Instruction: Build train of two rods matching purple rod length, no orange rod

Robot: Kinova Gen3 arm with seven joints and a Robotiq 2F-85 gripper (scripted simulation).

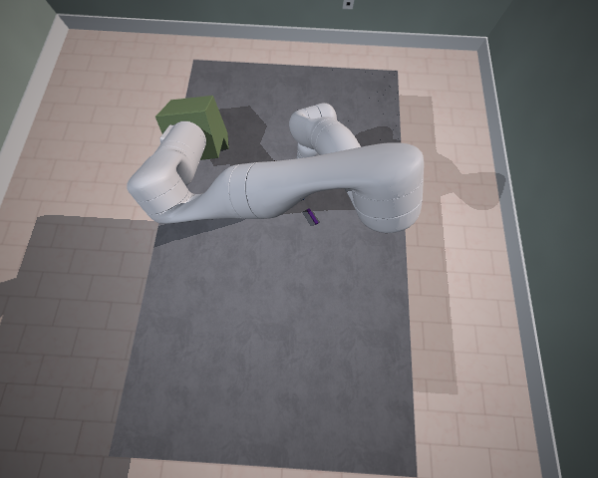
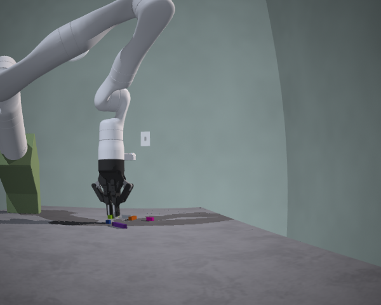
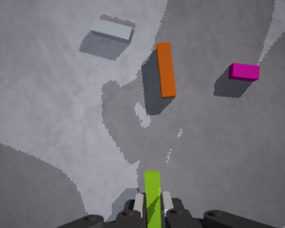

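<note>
My hand is 3 cm to the left of the blue rod, 3 cm above it and 1 cm past it. Also, from my hand: purple rod (10 cm to the right, 3 cm below, 2 cm ahead); then lime rod (1 cm below); then orange rod (8 cm to the left, 6 cm ahead, 3 cm below).
</note>
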